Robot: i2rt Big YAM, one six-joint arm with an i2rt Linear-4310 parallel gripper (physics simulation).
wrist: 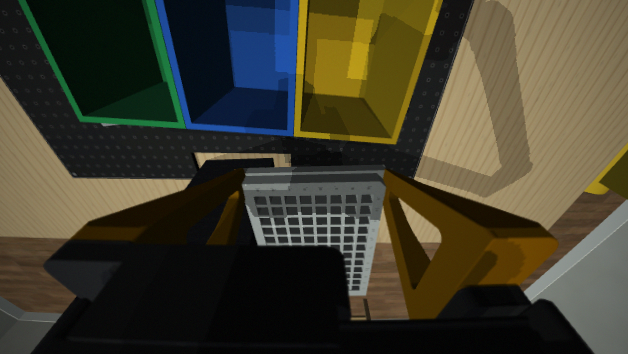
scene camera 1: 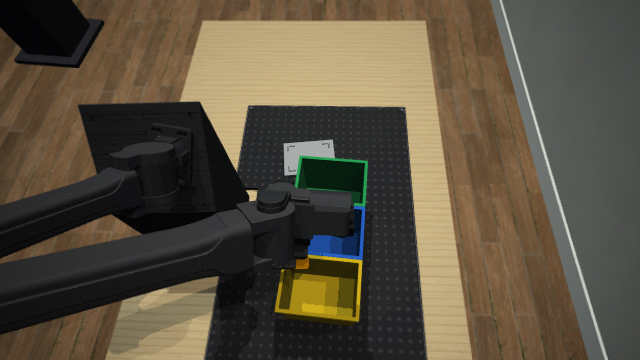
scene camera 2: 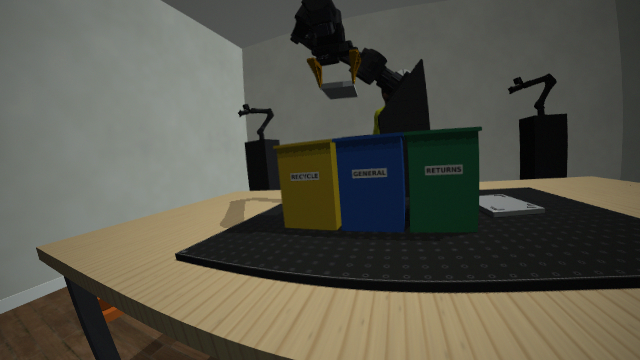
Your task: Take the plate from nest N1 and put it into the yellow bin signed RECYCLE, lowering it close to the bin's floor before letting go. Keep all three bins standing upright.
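Pixels of known places: gripper, fingertip midpoint: [wrist: 313, 177] [scene camera 2: 336, 86]; arm's base at its link origin: [scene camera 1: 172, 154] [scene camera 2: 400, 89].
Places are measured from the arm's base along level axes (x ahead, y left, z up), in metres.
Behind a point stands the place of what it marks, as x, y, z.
My gripper [scene camera 2: 338, 84] {0.276, -0.149, -0.041} [wrist: 313, 177] {0.276, -0.149, -0.041} is shut on the grey-white plate [scene camera 2: 340, 90] {0.242, -0.151, -0.044} [wrist: 314, 191] {0.273, -0.150, -0.031}, with one orange finger on each side and a grid of square wells showing. The plate hangs in the air, above rim height. In the wrist view it is on the arm's side of the bins, in line with the blue-yellow border. In scene camera 1 the arm hides it. The yellow RECYCLE bin [scene camera 1: 350, 295] {0.398, -0.179, -0.361} [scene camera 2: 310, 205] {0.409, -0.186, -0.312} [wrist: 395, 70] {0.312, -0.252, -0.235} stands upright, and no object shows in it. The pale nest [scene camera 1: 310, 150] {0.233, 0.252, -0.352} [scene camera 2: 510, 204] {0.261, 0.244, -0.352} lies beyond the green bin; its label is not readable.
The blue GENERAL bin [scene camera 1: 362, 235] {0.410, -0.070, -0.184} [scene camera 2: 372, 205] {0.407, -0.060, -0.312} [wrist: 260, 55] {0.296, -0.058, -0.361} stands upright beside the yellow one. The green RETURNS bin [scene camera 1: 332, 172] {0.318, 0.124, -0.249} [scene camera 2: 443, 205] {0.406, 0.067, -0.314} [wrist: 130, 107] {0.239, 0.091, -0.221} stands upright on its other side. All stand on the black perforated mat [scene camera 1: 390, 150] {0.490, 0.285, -0.363} [scene camera 2: 350, 260] {0.527, -0.073, -0.363}. A dark pedestal [scene camera 1: 135, 120] {-0.066, 0.039, 0.052} stands beside the table.
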